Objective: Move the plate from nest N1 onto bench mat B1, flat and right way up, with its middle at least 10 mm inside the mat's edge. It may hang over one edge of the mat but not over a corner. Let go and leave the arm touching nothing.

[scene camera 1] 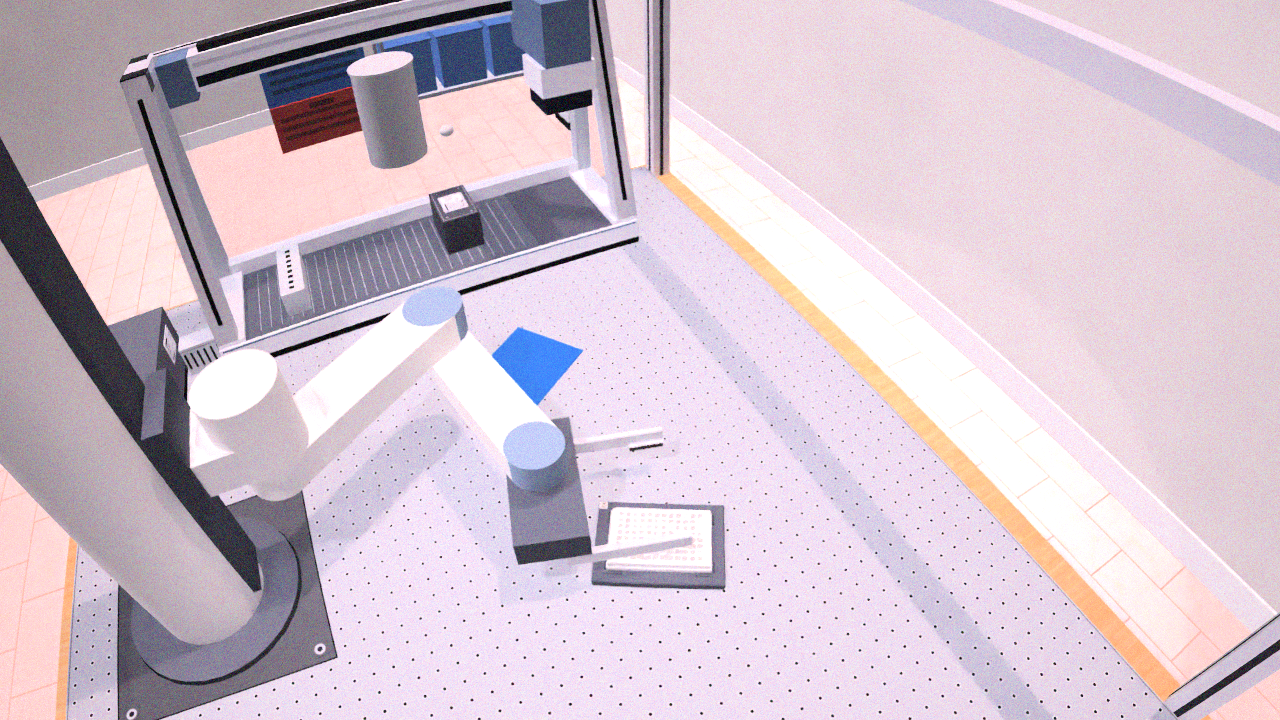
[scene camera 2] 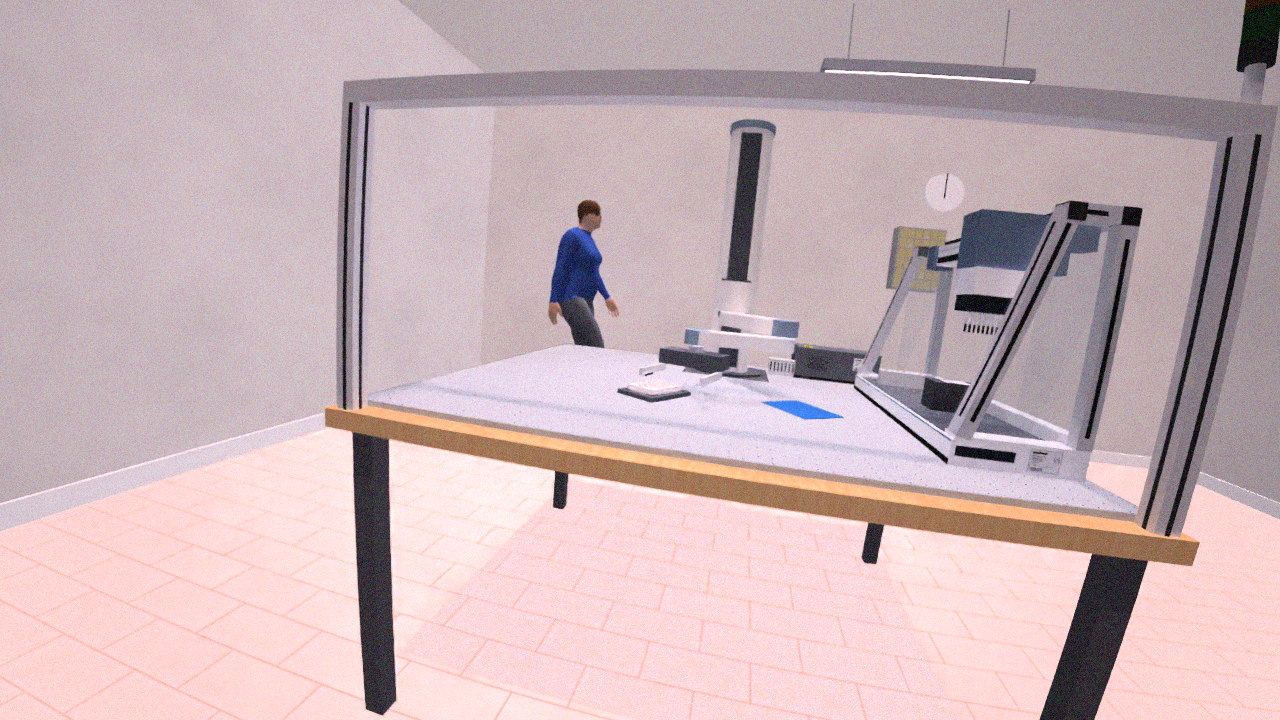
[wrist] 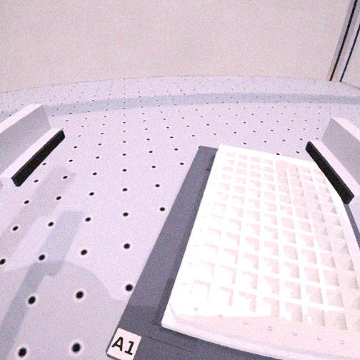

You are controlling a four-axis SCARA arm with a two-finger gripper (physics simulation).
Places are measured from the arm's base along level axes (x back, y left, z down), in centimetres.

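Pixels of known places: gripper, fingertip midpoint: (scene camera 1: 676,482) (scene camera 2: 670,376); arm's base, origin of the base link: (scene camera 1: 219,600) (scene camera 2: 726,374).
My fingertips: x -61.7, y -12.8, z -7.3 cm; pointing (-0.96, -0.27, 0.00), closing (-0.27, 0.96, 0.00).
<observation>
For each thing: its top centre in the pictures, then the offset to it from my fingertips. "spot": a spot on its surface instead. Level surfaces: height alone.
- white multi-well plate, middle of its top: (scene camera 1: 660,536) (scene camera 2: 655,384) dx +4.4, dy -4.2, dz +3.4 cm
- dark grey nest N1, middle of its top: (scene camera 1: 660,541) (scene camera 2: 654,388) dx +4.4, dy -4.2, dz +4.5 cm
- blue bench mat B1, its level: dz +5.8 cm
- black block, surface spot: (scene camera 1: 458,223) spot: dx +9.4, dy +64.3, dz -4.8 cm
- dark box, surface spot: (scene camera 2: 827,362) spot: dx +65.1, dy +49.1, dz -1.0 cm
The white multi-well plate (scene camera 1: 657,526) (scene camera 2: 656,386) (wrist: 270,225) lies flat, wells up, in the dark grey nest N1 (scene camera 1: 657,581) (scene camera 2: 632,393) (wrist: 165,250). My gripper (scene camera 1: 667,489) (scene camera 2: 673,377) (wrist: 184,122) is open with nothing between its fingers. It is above the bench and off to one side of the plate: in scene camera 1 one finger crosses over the plate and the other is beyond the nest, on the mat's side. The blue bench mat B1 (scene camera 1: 546,360) (scene camera 2: 802,410) lies flat with no plate on it; the forearm hides part of it in scene camera 1. It does not show in the wrist view.
A framed machine (scene camera 1: 429,277) (scene camera 2: 1020,454) stands on the bench beyond the mat, with a black block (scene camera 1: 458,223) (scene camera 2: 943,394) on its deck. A dark box (scene camera 2: 827,362) stands near the arm's column (scene camera 2: 750,205). A person (scene camera 2: 577,268) is behind the bench.
</observation>
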